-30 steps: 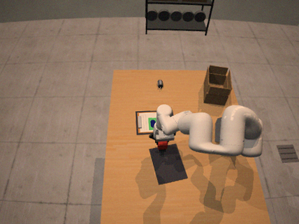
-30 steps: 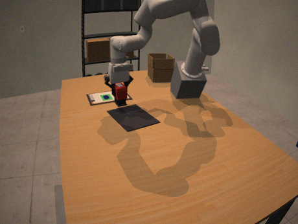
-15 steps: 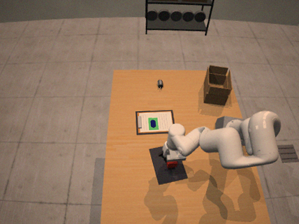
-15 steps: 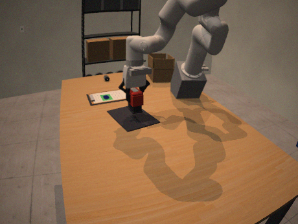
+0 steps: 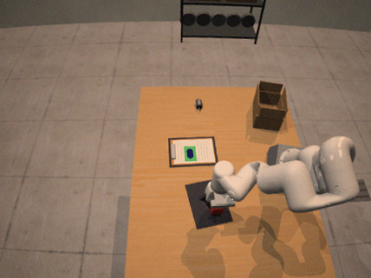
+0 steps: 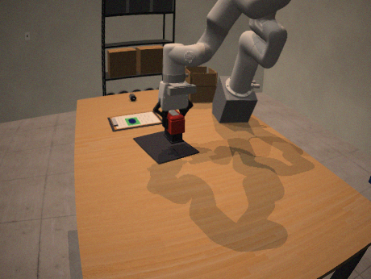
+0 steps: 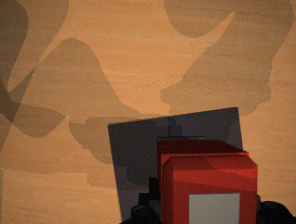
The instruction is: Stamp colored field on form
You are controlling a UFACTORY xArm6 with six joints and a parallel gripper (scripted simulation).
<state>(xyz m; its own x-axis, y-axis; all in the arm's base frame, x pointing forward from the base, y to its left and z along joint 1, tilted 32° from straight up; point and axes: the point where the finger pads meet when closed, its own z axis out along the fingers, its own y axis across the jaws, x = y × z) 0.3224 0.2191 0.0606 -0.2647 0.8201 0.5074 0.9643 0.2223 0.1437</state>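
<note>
Right now my hand is 20 mm above the red stamp. From my hand the other things lie so: small dark object 150 mm ahead, 640 mm to the right, 100 mm below; dark mat 30 mm ahead, 50 mm to the right, 110 mm below; form 160 mm ahead, 320 mm to the right, 110 mm below.
</note>
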